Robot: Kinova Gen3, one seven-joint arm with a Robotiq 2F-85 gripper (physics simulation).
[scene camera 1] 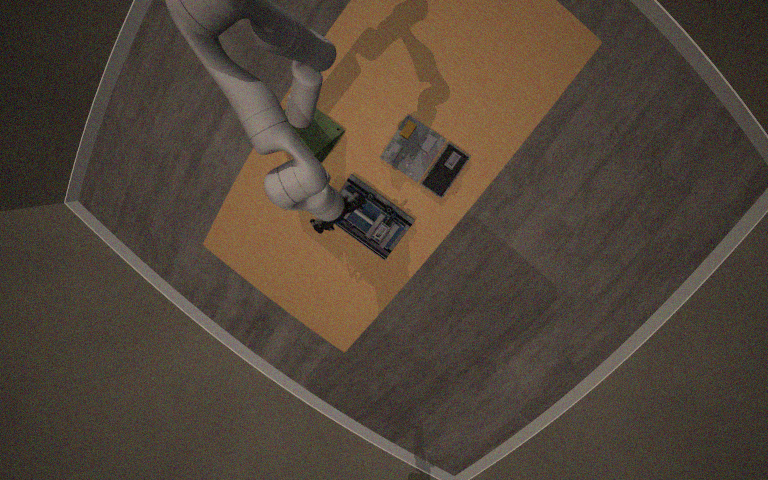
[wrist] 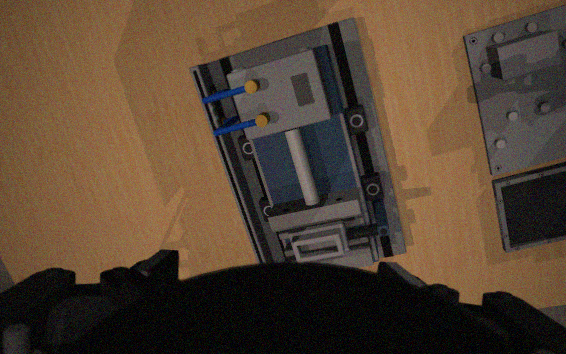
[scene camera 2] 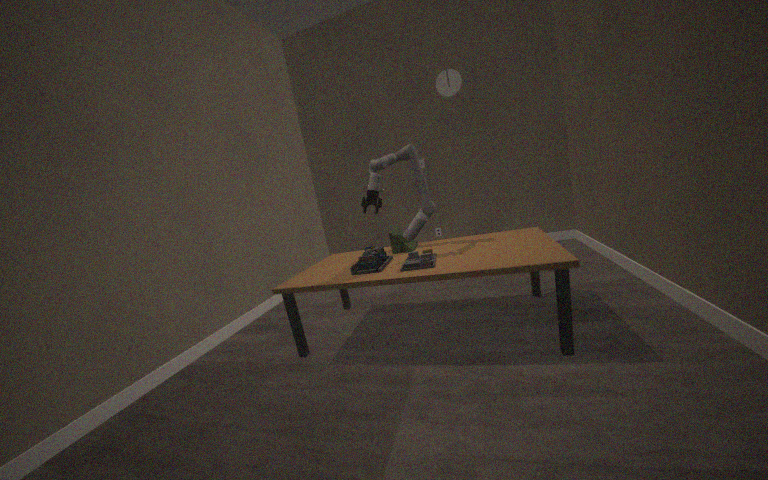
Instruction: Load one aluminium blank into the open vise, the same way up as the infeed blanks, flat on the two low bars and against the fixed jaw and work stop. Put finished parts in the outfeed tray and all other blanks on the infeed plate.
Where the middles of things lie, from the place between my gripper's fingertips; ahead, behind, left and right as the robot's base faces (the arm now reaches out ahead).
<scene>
Right now the grey infeed plate [scene camera 1: 418, 165] is 330 mm below my hand, 270 mm to the left of it and 20 mm ahead of it. The rest, counted from my hand: dark outfeed tray [scene camera 1: 440, 177]: 330 mm below, 280 mm to the left, 160 mm ahead.
</scene>
